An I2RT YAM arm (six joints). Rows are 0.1 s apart.
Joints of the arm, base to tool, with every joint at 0 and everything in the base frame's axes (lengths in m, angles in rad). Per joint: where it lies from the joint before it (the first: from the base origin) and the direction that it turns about. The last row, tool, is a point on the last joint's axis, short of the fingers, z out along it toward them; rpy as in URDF.
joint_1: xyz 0 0 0.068 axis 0 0 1
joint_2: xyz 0.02 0.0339 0.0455 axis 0 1 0
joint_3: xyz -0.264 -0.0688 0 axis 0 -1 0
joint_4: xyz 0.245 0.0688 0.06 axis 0 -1 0
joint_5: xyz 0.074 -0.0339 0.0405 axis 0 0 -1
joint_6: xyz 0.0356 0 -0.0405 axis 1 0 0
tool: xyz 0 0 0 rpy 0 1.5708 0
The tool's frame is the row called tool.
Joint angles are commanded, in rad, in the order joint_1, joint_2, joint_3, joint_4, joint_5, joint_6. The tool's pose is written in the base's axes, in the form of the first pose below.
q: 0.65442, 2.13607, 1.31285, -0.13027, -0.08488, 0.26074
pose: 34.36 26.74 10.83 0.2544 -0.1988 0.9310 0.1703
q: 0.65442, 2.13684, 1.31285, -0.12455, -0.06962, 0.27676
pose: 34.43 26.73 10.83 0.2585 -0.1891 0.9325 0.1670
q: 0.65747, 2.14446, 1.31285, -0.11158, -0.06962, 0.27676
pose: 34.44 26.90 10.60 0.2605 -0.1904 0.9314 0.1685
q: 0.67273, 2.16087, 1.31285, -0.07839, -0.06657, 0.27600
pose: 34.25 27.59 10.12 0.2671 -0.1972 0.9274 0.1726
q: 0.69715, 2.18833, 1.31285, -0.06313, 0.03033, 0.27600
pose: 33.85 28.21 9.07 0.2815 -0.1940 0.9303 0.1326
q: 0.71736, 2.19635, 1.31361, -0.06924, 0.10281, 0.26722
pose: 33.39 28.65 8.72 0.2911 -0.1970 0.9308 0.1006
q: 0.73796, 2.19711, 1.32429, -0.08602, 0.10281, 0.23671
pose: 32.87 29.40 8.87 0.2887 -0.2212 0.9264 0.0976
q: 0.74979, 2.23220, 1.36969, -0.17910, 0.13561, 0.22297
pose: 32.69 29.79 8.05 0.2612 -0.2336 0.9344 0.0641
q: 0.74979, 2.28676, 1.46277, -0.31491, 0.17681, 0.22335
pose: 33.31 30.17 7.46 0.2290 -0.2349 0.9444 0.0236
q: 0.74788, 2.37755, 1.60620, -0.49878, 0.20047, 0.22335
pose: 34.23 30.79 6.44 0.1780 -0.2406 0.9540 -0.0179
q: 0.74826, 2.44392, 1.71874, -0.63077, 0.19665, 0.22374
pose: 34.82 31.38 5.91 0.1399 -0.2464 0.9583 -0.0365
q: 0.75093, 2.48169, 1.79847, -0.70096, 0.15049, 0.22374
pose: 35.21 32.14 5.99 0.1171 -0.2519 0.9604 -0.0226
